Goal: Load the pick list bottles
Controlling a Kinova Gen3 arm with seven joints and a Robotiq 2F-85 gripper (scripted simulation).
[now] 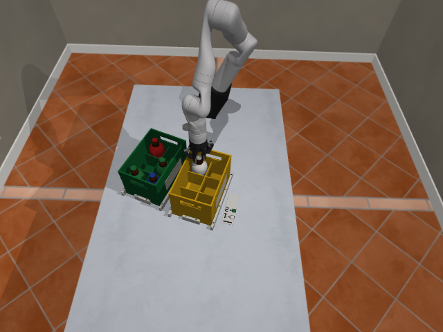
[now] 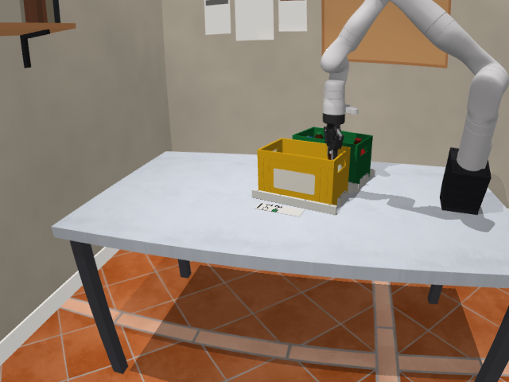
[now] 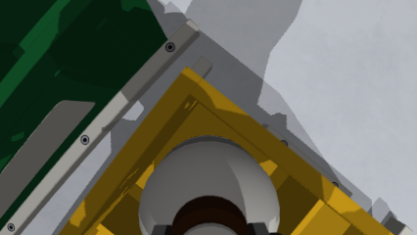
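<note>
Right now my hand is 7 cm above the white-label bottle. Round my hand: green crate: 2 cm ahead, 20 cm to the right, 7 cm below; blue-label bottle: 12 cm ahead, 18 cm to the right, 7 cm below; yellow crate: 9 cm ahead, 2 cm to the left, 7 cm below.
</note>
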